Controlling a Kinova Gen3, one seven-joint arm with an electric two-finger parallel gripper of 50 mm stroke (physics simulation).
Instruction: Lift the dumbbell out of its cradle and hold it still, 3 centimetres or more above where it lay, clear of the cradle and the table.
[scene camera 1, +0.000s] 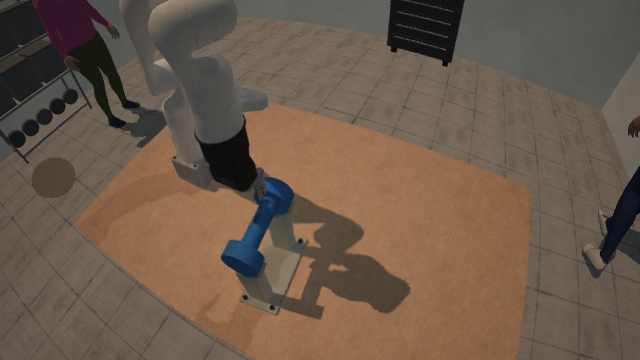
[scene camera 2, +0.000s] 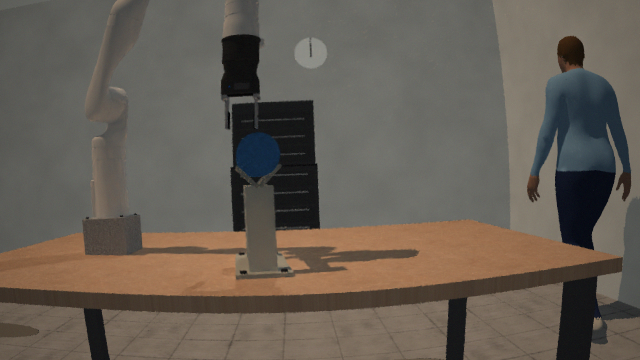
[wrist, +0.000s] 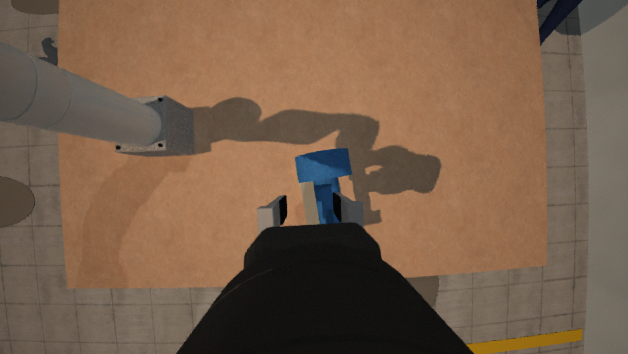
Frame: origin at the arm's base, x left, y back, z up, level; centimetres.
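Where they show: gripper, fingertip midpoint: (scene camera 1: 249, 189) (scene camera 2: 241, 128) (wrist: 310, 204); arm's base, origin of the base link: (scene camera 1: 194, 153) (scene camera 2: 112, 216) (wrist: 141, 126).
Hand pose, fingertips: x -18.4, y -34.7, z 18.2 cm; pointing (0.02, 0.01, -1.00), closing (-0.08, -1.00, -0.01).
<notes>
Each offset is from my fingertips to the top centre of the thing. Level surfaces: height alone.
The blue dumbbell {dz -2.1, dx -3.6, dy -2.7 cm} (scene camera 1: 257, 226) (scene camera 2: 258, 155) (wrist: 323, 166) lies level in the pale cradle {dz -7.7, dx -3.6, dy -2.7 cm} (scene camera 1: 280, 262) (scene camera 2: 260, 225) (wrist: 310, 200), its ends over two upright posts with V-shaped tops. My gripper (scene camera 1: 256, 194) (scene camera 2: 242, 126) (wrist: 310, 204) is open and empty and points down. In scene camera 2 its fingertips are a little above the top of the dumbbell and offset to the left, with the right finger over the near disc's middle. In the wrist view the handle shows by the right finger, and the near disc is hidden by the gripper body. In scene camera 1 one finger is hidden.
The cradle stands on the wooden table {dz -27.1 cm} (scene camera 1: 425, 200) (scene camera 2: 375, 265) (wrist: 475, 100). The arm's grey base block (scene camera 1: 191, 171) (scene camera 2: 112, 235) (wrist: 179, 127) stands at the left. A dark drawer cabinet (scene camera 1: 425, 25) (scene camera 2: 295, 130), a weight rack and people are beyond the table.
</notes>
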